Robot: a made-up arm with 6 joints.
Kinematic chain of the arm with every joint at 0, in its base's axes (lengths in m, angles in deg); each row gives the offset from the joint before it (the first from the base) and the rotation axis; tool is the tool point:
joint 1: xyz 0 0 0.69 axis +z
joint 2: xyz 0.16 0 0 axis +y
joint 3: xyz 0 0 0.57 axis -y
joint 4: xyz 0 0 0.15 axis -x
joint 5: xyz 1.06 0 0 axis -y
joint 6: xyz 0.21 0 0 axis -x
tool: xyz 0 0 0
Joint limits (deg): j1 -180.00..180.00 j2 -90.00..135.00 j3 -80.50..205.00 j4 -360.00..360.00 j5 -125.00..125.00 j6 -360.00..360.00
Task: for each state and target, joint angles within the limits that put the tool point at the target. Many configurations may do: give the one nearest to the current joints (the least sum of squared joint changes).
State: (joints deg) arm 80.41 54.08 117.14 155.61 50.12 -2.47
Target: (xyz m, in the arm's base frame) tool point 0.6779 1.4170 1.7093
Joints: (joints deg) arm 62.17 67.02 109.13 157.80 51.51 -2.47
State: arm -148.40 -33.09 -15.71 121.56 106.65 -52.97
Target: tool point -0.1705 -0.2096 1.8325
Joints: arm -162.79 -54.88 0.13 128.21 114.81 -52.97
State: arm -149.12 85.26 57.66 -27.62 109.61 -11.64
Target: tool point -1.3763 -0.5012 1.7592
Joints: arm -156.51 53.19 76.15 -25.08 89.32 -11.64
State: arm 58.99 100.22 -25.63 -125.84 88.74 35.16
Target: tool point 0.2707 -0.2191 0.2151
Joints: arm 108.72 106.80 -58.91 -117.38 93.90 35.16
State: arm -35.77 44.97 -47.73 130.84 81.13 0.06
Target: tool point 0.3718 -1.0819 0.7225
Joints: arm -78.68 5.78 -24.77 133.53 89.75 0.06
